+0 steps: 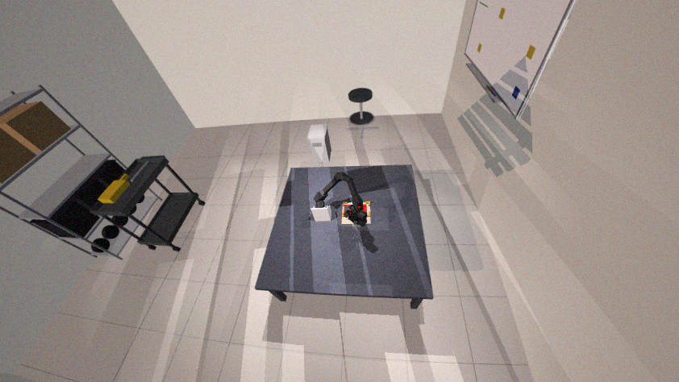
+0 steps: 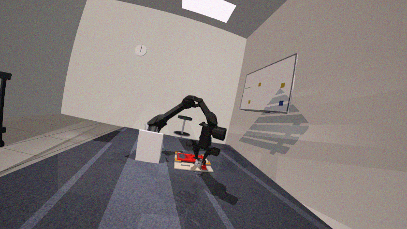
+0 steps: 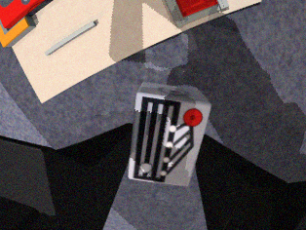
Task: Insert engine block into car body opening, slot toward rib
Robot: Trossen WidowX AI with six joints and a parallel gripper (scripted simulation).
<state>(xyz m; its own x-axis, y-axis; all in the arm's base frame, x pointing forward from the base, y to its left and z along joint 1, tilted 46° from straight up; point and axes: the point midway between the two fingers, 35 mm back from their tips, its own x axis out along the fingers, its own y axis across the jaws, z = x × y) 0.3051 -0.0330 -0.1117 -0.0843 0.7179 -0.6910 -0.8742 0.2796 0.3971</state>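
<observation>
The cream base plate lies 1 cm behind my gripper tip, 18 cm to the left of it and 8 cm below it. Round my gripper tip: grey engine block 1 cm below.
</observation>
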